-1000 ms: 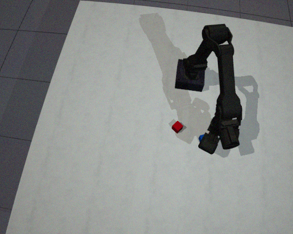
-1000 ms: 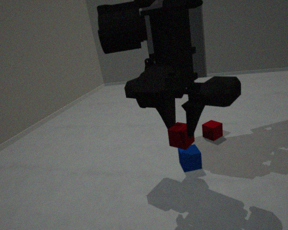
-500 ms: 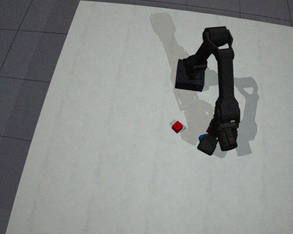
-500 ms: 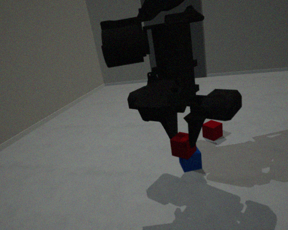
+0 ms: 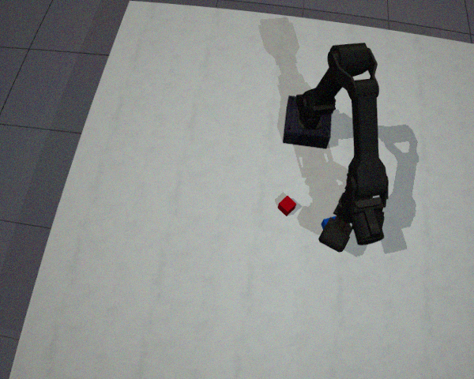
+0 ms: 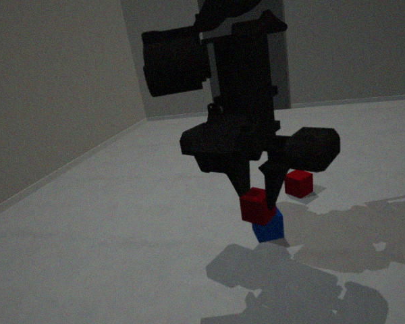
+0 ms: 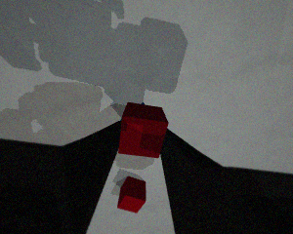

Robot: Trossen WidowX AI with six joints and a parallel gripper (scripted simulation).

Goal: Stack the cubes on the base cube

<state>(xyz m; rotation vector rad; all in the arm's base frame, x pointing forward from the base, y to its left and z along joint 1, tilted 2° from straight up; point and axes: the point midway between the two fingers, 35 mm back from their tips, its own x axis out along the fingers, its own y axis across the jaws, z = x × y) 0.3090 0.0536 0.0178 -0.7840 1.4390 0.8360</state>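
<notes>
The red cube lies right at my gripper tip. From my gripper tip the other things lie so: blue cube: 40 mm below, 10 mm to the right, 10 mm behind.
</notes>
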